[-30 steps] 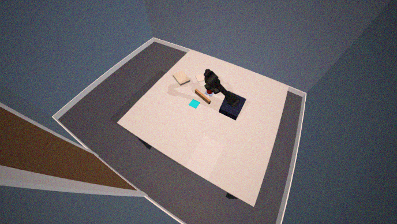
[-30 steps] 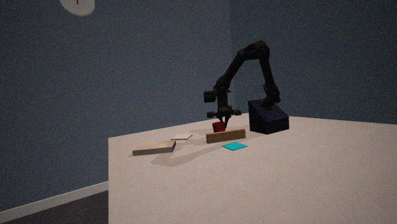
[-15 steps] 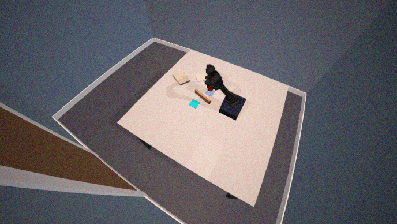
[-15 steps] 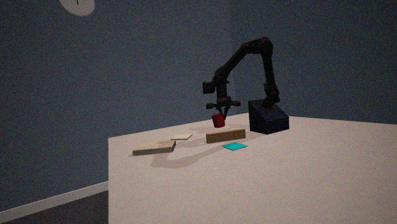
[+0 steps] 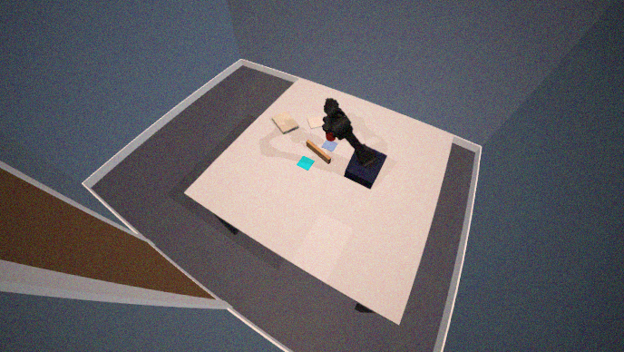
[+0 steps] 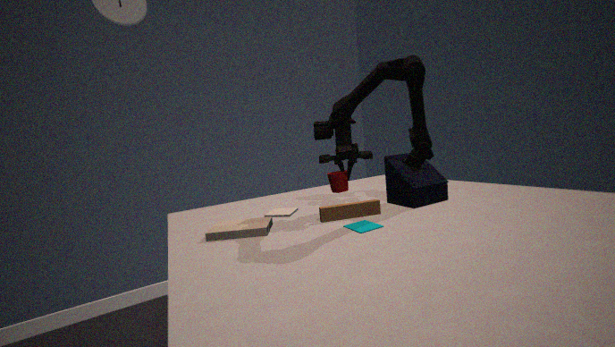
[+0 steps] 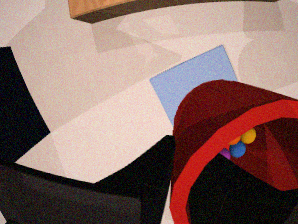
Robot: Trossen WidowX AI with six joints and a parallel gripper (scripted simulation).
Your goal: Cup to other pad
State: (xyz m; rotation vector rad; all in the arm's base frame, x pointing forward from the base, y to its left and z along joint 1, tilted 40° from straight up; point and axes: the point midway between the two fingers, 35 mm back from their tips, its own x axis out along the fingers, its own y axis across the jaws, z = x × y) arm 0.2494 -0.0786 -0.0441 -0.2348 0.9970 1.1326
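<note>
The brown block is 90 mm below my gripper tip, 80 mm to the left of it and 60 mm ahead of it. The rest, counted from my gripper tip: red cup (30 mm ahead, 20 mm to the right).
</note>
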